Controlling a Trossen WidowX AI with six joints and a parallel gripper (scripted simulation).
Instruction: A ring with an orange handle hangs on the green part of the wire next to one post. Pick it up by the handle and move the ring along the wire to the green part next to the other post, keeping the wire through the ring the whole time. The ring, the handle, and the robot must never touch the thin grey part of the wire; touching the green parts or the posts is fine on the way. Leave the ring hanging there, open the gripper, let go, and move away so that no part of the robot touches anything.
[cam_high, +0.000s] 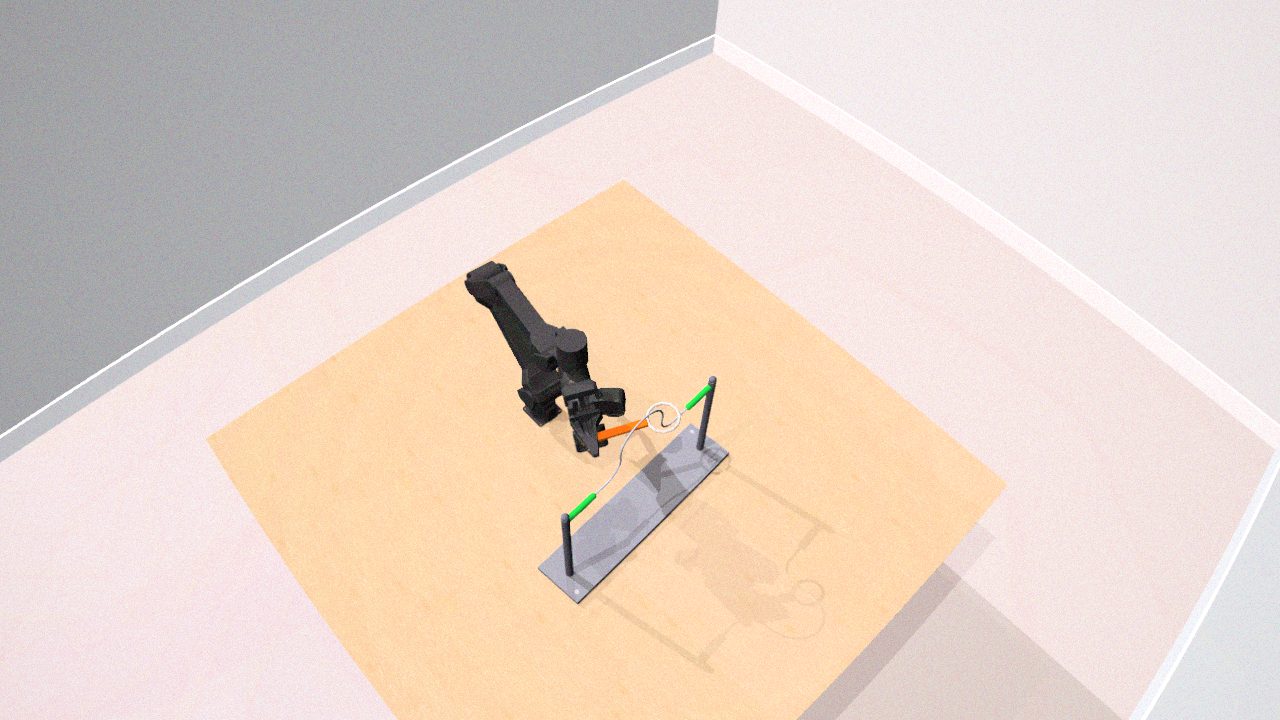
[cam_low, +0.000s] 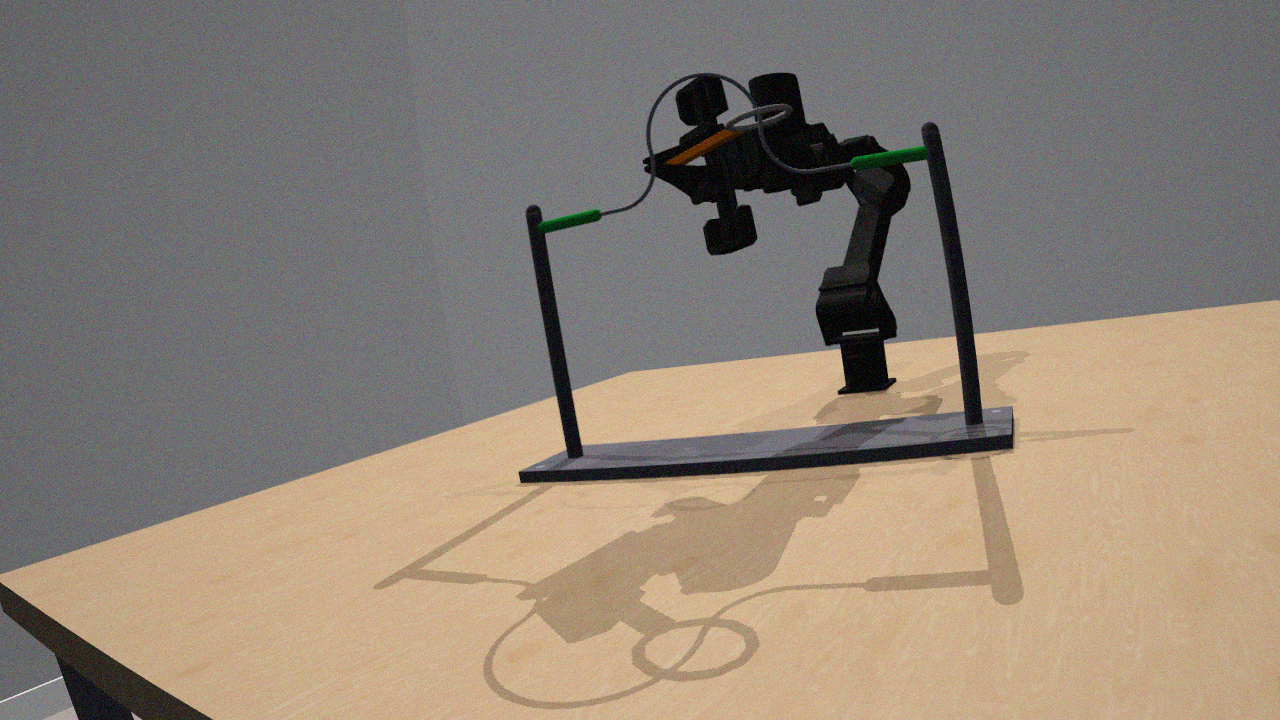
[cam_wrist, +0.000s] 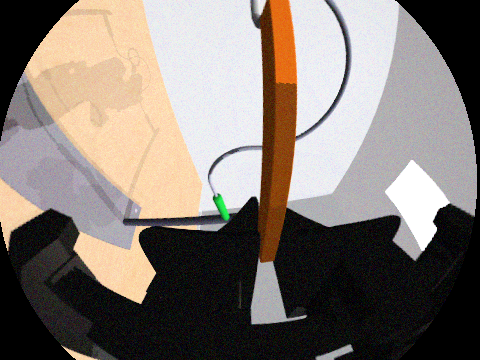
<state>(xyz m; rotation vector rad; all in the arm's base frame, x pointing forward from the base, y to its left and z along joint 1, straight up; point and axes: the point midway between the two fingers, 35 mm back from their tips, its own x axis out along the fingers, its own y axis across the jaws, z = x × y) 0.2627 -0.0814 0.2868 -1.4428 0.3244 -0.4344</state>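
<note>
The ring with orange handle lies 10 cm to the left of my gripper tip, 1 cm ahead of it and 1 cm above it.
</note>
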